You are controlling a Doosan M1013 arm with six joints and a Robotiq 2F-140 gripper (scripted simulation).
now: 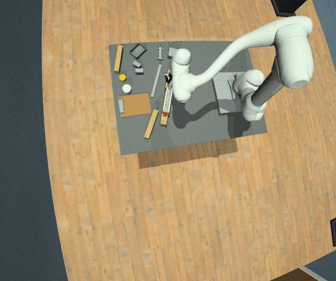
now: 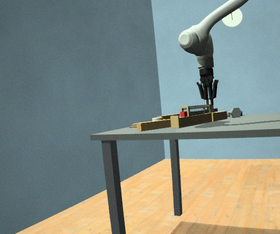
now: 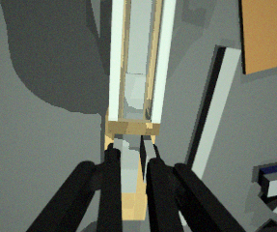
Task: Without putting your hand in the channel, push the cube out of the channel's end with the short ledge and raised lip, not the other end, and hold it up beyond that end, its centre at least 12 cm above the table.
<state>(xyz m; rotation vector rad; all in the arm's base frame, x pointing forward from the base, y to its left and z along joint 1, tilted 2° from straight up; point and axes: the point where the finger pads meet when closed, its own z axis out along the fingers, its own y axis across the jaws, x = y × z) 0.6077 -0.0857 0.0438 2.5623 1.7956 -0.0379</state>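
Now: the red cube 80 mm ahead of my hand, 220 mm to the left of it and 30 mm below it. The rest, counted from my hand: wooden bar (190 mm ahead, 270 mm to the left, 70 mm below); white disc (330 mm ahead, 30 mm to the right, 70 mm below); long grey bar (90 mm ahead, 70 mm to the right, 80 mm below).
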